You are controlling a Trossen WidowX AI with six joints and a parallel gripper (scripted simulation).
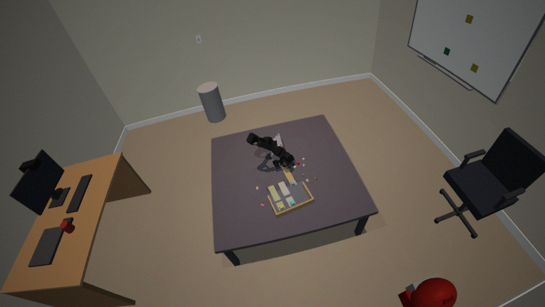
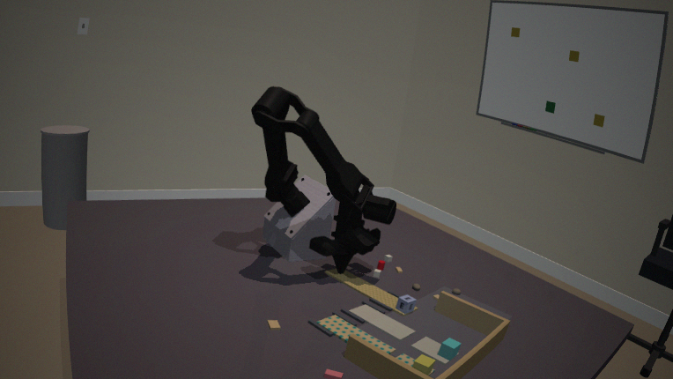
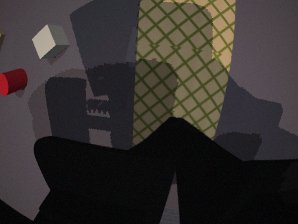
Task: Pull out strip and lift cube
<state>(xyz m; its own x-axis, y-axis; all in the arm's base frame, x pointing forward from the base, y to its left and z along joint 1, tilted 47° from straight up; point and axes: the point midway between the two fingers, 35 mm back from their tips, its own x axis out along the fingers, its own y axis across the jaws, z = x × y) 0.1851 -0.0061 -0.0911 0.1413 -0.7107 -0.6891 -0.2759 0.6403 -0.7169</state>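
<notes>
My gripper tip is 21 cm short of the labelled pale-blue cube, 5 cm to the right of it and 2 cm below it. Round my gripper tip: pink block: 38 cm ahead, 21 cm to the right; then tan chip: 20 cm ahead, 25 cm to the right.
</notes>
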